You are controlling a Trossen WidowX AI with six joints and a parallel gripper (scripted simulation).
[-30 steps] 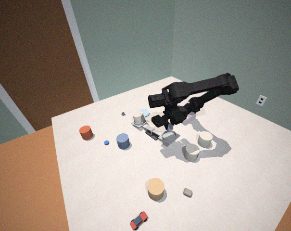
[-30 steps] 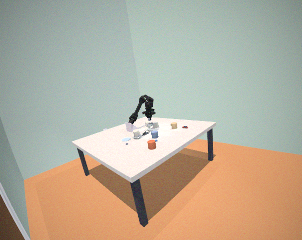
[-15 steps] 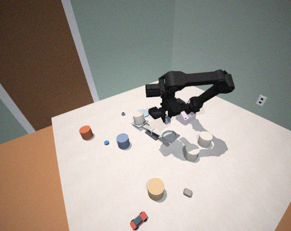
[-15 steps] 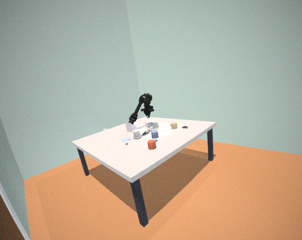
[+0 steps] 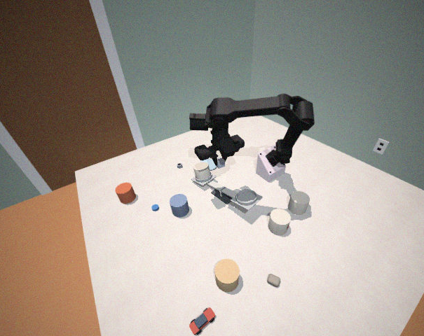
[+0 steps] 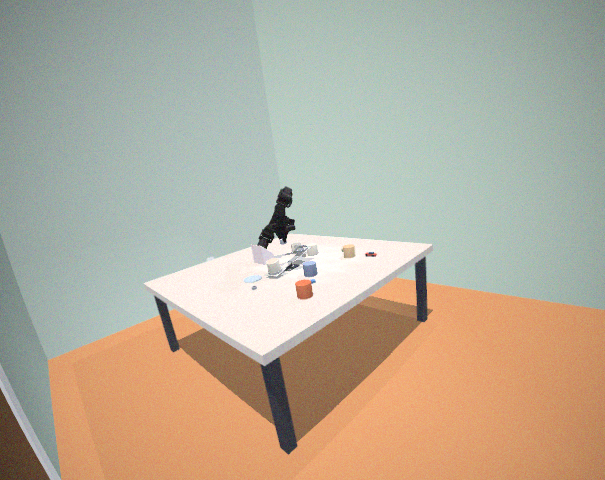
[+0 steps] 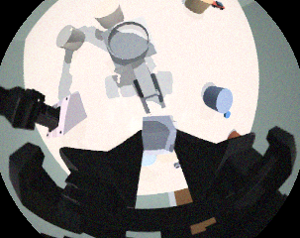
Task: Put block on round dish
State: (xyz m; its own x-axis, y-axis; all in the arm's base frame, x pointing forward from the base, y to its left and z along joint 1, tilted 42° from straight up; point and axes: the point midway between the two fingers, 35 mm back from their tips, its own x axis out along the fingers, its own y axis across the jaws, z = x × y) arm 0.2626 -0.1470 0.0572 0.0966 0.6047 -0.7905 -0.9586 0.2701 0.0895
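My gripper tip is 190 mm to the left of the pale blue round dish, 160 mm above it and 90 mm past it. Also, from my gripper tip: dark nut (290 mm to the right, 150 mm below, 30 mm ahead); grey balance (120 mm below, 20 mm to the left, 10 mm ahead); small blue disc (270 mm ahead, 160 mm below, 120 mm to the right).
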